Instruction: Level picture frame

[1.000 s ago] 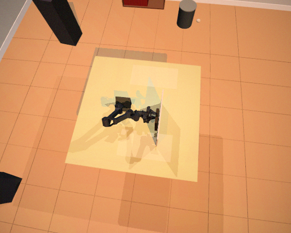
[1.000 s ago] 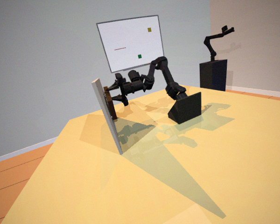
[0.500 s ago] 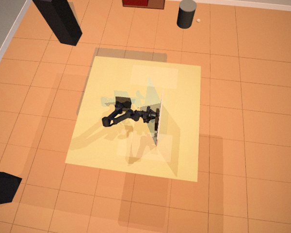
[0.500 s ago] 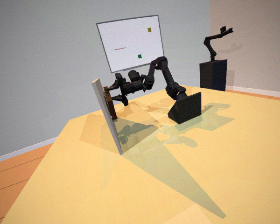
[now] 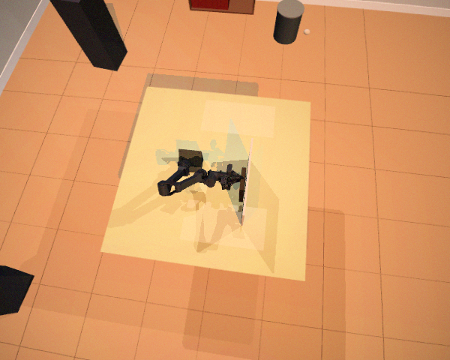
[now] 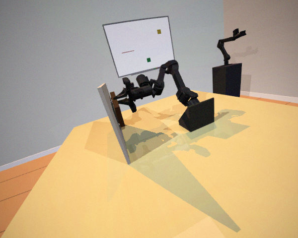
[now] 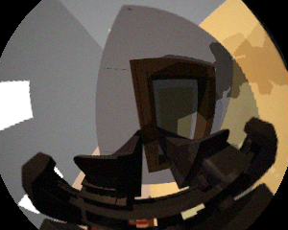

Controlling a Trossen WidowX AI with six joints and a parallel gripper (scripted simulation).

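My gripper tip is 1 cm short of the brown picture frame, 2 cm to the left of it and 5 cm above it. From my gripper tip the other things lie so: upright wall panel (2 cm ahead, 6 cm below).
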